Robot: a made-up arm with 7 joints. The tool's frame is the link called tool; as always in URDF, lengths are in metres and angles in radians. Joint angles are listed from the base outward. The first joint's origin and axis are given. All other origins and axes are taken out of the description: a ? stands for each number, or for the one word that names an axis. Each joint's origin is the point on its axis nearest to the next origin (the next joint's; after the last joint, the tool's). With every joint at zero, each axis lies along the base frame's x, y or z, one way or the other. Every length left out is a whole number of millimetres.
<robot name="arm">
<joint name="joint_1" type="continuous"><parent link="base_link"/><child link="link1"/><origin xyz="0 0.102 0"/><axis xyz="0 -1 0"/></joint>
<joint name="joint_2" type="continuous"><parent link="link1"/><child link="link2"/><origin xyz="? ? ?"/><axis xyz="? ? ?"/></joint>
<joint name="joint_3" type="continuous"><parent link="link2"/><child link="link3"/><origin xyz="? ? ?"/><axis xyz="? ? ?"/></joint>
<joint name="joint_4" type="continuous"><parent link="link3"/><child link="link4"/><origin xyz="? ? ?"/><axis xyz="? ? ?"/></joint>
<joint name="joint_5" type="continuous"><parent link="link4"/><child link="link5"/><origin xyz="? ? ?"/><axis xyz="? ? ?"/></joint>
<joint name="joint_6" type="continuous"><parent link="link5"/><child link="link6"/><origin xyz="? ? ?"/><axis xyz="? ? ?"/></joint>
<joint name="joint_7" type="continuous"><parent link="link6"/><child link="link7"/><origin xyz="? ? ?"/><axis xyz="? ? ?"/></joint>
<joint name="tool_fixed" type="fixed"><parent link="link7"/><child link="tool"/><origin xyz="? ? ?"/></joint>
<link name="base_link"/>
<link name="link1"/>
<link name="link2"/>
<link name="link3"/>
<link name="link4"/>
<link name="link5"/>
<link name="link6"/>
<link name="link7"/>
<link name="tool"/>
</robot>
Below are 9 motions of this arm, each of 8 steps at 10 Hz.
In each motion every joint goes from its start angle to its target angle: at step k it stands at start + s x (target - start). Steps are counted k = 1, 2, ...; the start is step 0. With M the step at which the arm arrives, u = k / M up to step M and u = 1 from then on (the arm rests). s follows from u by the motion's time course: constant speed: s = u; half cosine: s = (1 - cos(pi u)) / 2; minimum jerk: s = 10 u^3 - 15 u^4 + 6 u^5.
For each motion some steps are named. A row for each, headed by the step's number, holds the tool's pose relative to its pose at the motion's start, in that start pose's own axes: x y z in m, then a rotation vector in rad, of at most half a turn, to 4 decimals.
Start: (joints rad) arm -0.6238 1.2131 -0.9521 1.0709 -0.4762 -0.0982 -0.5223
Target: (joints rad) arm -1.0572 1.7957 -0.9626 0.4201 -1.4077 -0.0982 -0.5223
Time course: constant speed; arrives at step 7
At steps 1, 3, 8:
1: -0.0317 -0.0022 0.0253 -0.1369 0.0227 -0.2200
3: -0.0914 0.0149 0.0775 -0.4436 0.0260 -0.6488
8: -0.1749 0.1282 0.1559 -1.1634 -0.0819 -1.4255

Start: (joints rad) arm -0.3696 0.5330 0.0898 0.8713 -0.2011 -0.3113 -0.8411
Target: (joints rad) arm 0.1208 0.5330 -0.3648 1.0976 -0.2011 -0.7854 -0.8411
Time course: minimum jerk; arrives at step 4
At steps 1, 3, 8:
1: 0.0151 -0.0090 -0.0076 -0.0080 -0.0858 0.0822
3: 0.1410 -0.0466 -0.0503 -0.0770 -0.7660 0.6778
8: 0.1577 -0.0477 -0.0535 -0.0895 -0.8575 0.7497

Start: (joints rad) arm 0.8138 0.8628 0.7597 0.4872 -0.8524 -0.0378 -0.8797
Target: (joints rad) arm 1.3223 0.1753 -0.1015 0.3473 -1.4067 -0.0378 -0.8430
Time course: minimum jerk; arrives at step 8
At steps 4, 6, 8:
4: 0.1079 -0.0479 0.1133 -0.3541 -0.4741 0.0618
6: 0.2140 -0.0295 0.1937 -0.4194 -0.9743 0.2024
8: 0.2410 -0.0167 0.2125 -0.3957 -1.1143 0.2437

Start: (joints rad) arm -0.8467 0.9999 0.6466 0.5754 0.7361 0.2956 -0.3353
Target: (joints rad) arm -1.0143 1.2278 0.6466 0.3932 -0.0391 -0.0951 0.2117
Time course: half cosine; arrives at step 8
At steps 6, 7, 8:
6: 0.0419 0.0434 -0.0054 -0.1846 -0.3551 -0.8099
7: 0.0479 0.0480 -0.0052 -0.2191 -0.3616 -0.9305
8: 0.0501 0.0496 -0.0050 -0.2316 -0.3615 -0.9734

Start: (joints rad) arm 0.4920 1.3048 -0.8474 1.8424 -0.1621 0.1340 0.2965
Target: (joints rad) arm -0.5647 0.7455 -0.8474 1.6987 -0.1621 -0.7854 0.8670
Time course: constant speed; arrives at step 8
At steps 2, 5, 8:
2: 0.0178 -0.0631 -0.0197 -0.3436 -0.3306 0.1003
5: 0.0635 -0.1600 -0.0109 -0.7322 -0.8442 0.2939
8: 0.1283 -0.2360 0.0407 -0.9060 -1.3545 0.5302

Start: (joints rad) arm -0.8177 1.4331 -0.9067 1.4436 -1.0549 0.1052 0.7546
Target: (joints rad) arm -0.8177 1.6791 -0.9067 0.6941 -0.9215 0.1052 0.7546
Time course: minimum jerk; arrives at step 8
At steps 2, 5, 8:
2: -0.0123 -0.0120 -0.0061 -0.0827 0.0443 0.0273
5: -0.0908 -0.0955 -0.0086 -0.5496 0.3396 0.2254
8: -0.1240 -0.1343 0.0100 -0.7385 0.4865 0.3304

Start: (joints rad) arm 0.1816 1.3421 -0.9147 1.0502 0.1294 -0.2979 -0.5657
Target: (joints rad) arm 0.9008 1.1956 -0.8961 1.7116 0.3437 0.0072 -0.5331
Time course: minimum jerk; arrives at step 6
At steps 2, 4, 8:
2: 0.0360 0.0110 -0.0248 0.1261 -0.0821 0.1329
4: 0.1376 0.0777 -0.0547 0.4132 -0.3925 0.4413
8: 0.1707 0.1077 -0.0480 0.4940 -0.5337 0.5201

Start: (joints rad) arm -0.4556 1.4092 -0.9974 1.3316 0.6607 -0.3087 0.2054
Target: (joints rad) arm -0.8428 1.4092 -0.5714 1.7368 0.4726 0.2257 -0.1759
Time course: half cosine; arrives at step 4
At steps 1, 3, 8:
1: 0.0067 -0.0058 -0.0020 0.0230 0.0335 -0.0046
3: 0.0416 -0.0319 -0.0034 0.1749 0.1812 -0.0986
8: 0.0492 -0.0369 -0.0021 0.2158 0.2068 -0.1305

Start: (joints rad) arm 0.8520 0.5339 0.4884 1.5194 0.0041 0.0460 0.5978
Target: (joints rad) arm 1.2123 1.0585 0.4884 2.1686 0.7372 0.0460 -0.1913
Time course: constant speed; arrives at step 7
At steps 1, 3, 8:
1: 0.0304 0.0182 -0.0018 0.1284 -0.1743 -0.0353
3: 0.0912 0.0423 0.0062 0.3243 -0.5218 -0.0634
8: 0.1902 0.0438 0.0548 0.4508 -1.1181 0.0064

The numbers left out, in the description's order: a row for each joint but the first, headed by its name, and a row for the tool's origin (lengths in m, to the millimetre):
joint_2: xyz 0 0 0, axis 1 0 0
joint_3: xyz 0 0 -0.214, axis 0 0 1
joint_4: xyz 0 0 0, axis 0 -1 0
joint_5: xyz 0 0 -0.17, axis 0 0 1
joint_6: xyz 0 0 0, axis 0 1 0
joint_7: xyz 0 0 0, axis -1 0 0
tool: xyz 0 0 0

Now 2 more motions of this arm.
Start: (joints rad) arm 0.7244 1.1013 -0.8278 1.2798 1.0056 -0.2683 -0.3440
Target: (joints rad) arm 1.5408 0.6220 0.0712 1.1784 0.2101 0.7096 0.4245
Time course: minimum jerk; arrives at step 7
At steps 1, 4, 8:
1: 0.0055 -0.0008 -0.0044 -0.0102 -0.0158 -0.0036
4: 0.1634 0.0129 -0.0552 -0.0934 -0.2651 -0.0127
8: 0.2401 0.0393 -0.0391 -0.1426 -0.3016 0.1866

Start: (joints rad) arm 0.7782 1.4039 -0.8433 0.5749 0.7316 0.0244 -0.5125
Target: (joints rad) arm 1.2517 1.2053 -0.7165 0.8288 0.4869 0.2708 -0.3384
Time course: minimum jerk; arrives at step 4
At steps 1, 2, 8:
1: 0.0112 -0.0055 0.0009 -0.0293 -0.0108 0.0395
2: 0.0596 -0.0169 0.0052 -0.1246 -0.0770 0.1860
8: 0.1266 -0.0076 0.0145 -0.1993 -0.2048 0.3577

